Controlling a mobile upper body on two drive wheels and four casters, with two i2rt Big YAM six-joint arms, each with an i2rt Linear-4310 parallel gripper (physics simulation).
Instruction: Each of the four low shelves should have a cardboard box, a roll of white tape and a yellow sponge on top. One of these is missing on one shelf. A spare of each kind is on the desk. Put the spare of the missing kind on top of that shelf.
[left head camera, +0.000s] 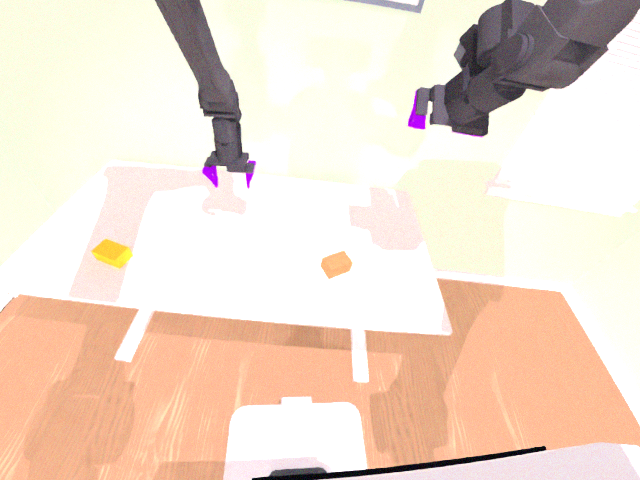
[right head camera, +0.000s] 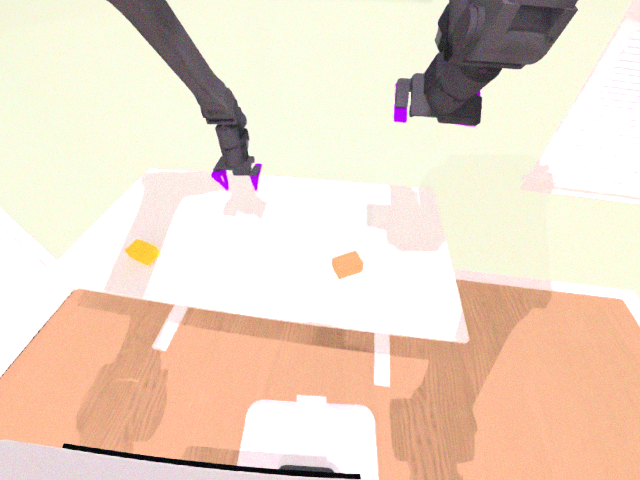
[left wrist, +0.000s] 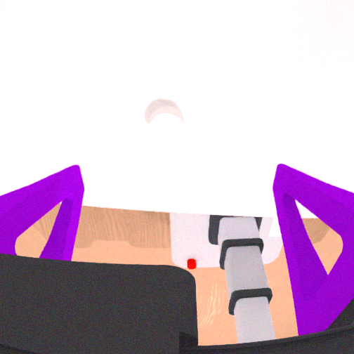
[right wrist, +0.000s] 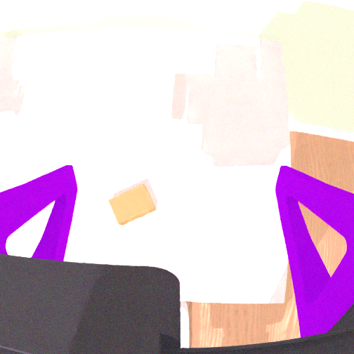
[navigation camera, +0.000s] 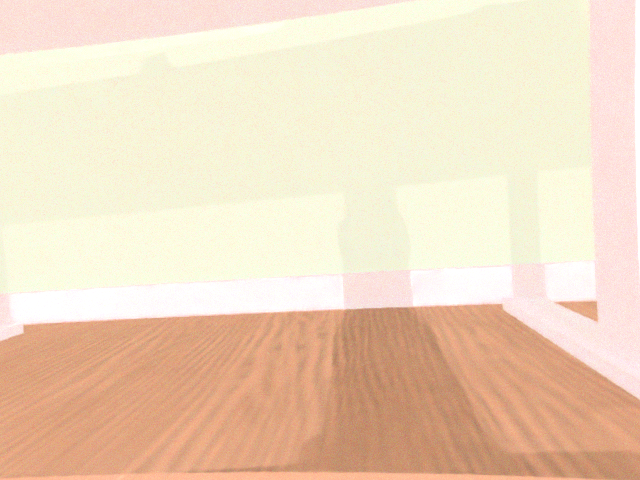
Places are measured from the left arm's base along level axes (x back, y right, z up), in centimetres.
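Pixels of known places: left gripper, fingertip midpoint: (left head camera: 232, 187) (right head camera: 242, 189); right gripper, fingertip midpoint: (left head camera: 431, 125) (right head camera: 422, 117).
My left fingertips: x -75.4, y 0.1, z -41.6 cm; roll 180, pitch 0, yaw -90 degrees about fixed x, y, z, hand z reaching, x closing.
For each thing: its top centre in the pictures, then the offset to it from my left fingertips. Level surfaces: height alone.
- yellow sponge, middle of its top: (left head camera: 109, 249) (right head camera: 140, 248) dx +6.4, dy -43.1, dz -22.9 cm
- orange-brown cardboard box, middle of its top: (right head camera: 348, 260) (left head camera: 337, 260) dx +8.9, dy +34.5, dz -22.4 cm
- wooden floor, its level: dz -99.4 cm
A yellow sponge (left head camera: 112, 253) (right head camera: 142, 252) lies on the left of the white desk (left head camera: 232, 273) (right head camera: 248, 279) (right wrist: 225, 225). An orange-brown cardboard box (left head camera: 336, 264) (right head camera: 347, 265) (right wrist: 133, 204) lies right of the desk's middle. White tape is hard to tell in the glare; a pale crescent in the left wrist view may be part of it. My left gripper (left head camera: 232, 185) (right head camera: 241, 188) (left wrist: 178, 175) is open and empty, over the desk's far part. My right gripper (left head camera: 443, 131) (right head camera: 435, 123) (right wrist: 176, 176) is open and empty, high beyond the desk's far right. The low shelves cannot be made out.
The desk's legs (left head camera: 360, 356) (right head camera: 382, 361) stand on the wooden floor (left head camera: 289, 372) (right head camera: 305, 372) (navigation camera: 258, 392). My white base (left head camera: 297, 434) (right head camera: 310, 431) is in front. A bright white piece of furniture (left head camera: 568, 155) stands at the right. The navigation camera shows a pale post (navigation camera: 615, 180) at the right.
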